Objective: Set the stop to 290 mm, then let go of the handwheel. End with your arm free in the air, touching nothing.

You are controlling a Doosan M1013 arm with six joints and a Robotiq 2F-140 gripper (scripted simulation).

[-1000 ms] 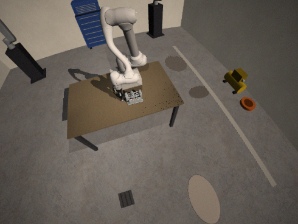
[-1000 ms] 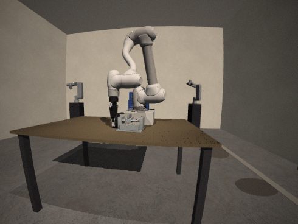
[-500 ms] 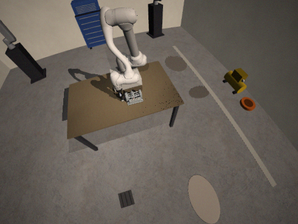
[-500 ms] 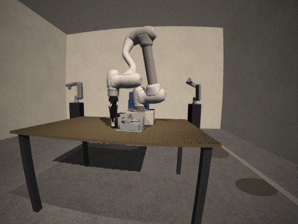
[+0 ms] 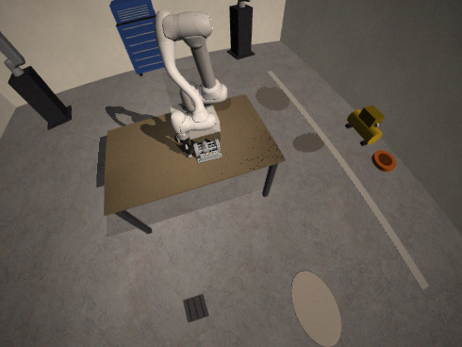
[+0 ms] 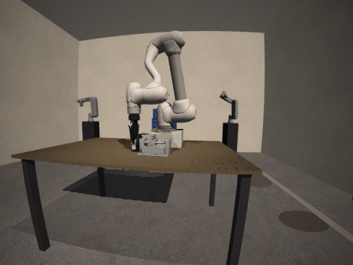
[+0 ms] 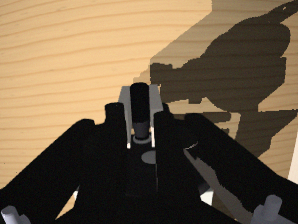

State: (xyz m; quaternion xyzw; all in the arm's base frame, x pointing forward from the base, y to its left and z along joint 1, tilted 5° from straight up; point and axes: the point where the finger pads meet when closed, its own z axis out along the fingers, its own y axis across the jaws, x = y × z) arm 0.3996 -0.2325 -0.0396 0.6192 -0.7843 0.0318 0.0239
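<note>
Right now the black handwheel handle is 2 cm below my hand. The rest, counted from my hand: grey stop fixture 13 cm to the left, 3 cm ahead, 3 cm above.
</note>
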